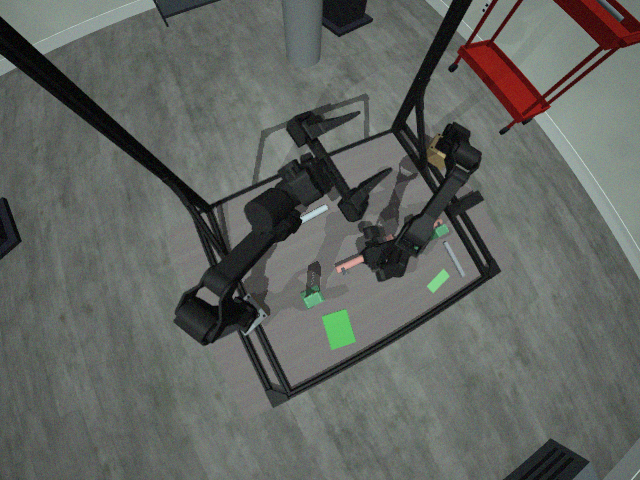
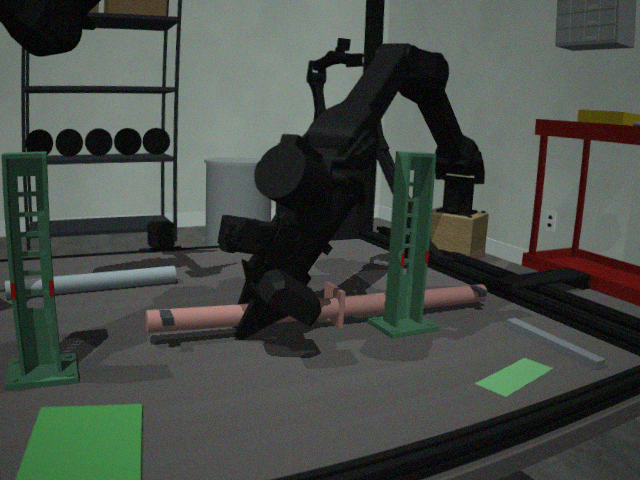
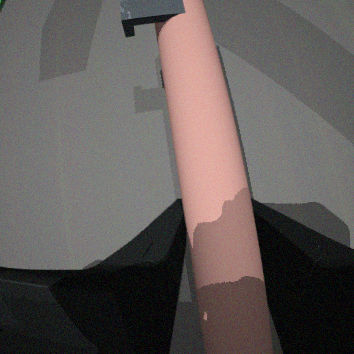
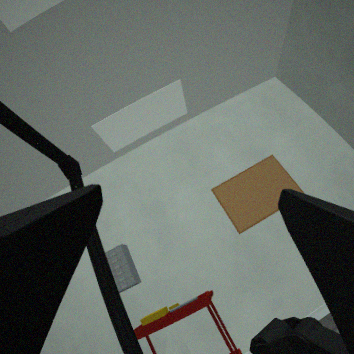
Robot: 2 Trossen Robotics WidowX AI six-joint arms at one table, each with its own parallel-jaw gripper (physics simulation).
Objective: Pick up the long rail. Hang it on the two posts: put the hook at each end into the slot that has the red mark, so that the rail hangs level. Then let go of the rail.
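Places are measured from the left arm's base along level axes (x ahead, y left, z up), in millimetres.
Pixels of known places: left gripper, fingertip midpoint: [image 1: 360, 258] [image 2: 236, 332] [image 3: 213, 206]; right gripper, fingertip midpoint: [image 1: 376, 141] [image 4: 192, 195]; left arm's base, origin of the base link: [image 1: 443, 146] [image 2: 457, 212]; right arm's base, origin of the base link: [image 1: 246, 314].
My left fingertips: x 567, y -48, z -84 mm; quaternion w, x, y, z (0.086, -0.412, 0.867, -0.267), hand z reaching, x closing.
For each thing: its middle in the pictures, then the offset to it from my left fingertips. Level surfaces: height alone.
- long pink rail, body centre: [image 2: 336, 306] [image 1: 391, 243] 109 mm back, 67 mm left, 20 mm up
- table, its level: 3 mm down
- green post, body centre: [image 2: 409, 242] [image 1: 424, 238] 154 mm back, 138 mm left, 105 mm up
- grey cylinder, body centre: [image 2: 92, 281] [image 1: 297, 222] 21 mm ahead, 266 mm right, 9 mm up
- thin grey strip, body centre: [image 2: 552, 341] [image 1: 454, 259] 206 mm back, 318 mm left, 1 mm up
The long pink rail [image 1: 350, 262] [image 2: 199, 316] [image 3: 204, 140] lies low along the table [image 1: 385, 314], with a dark hook at each end. My left gripper [image 1: 377, 259] [image 2: 270, 319] [image 3: 213, 206] is shut on the rail near its middle, one finger on each side. One green post [image 2: 409, 238] [image 1: 440, 230] with red marks at a middle slot stands just in front of the rail's right part. The other post [image 1: 312, 288] stands apart on the table at the left. My right gripper [image 1: 374, 141] [image 4: 192, 195] is open and empty, raised high and pointing up at the ceiling.
A grey cylinder [image 1: 314, 213] [image 2: 128, 278] lies at the back of the table. A thin grey strip [image 1: 453, 257] [image 2: 532, 330] and two flat green patches [image 1: 338, 329] [image 1: 437, 280] lie on the table. Black frame bars edge the table. A red cart [image 1: 499, 76] stands beyond it.
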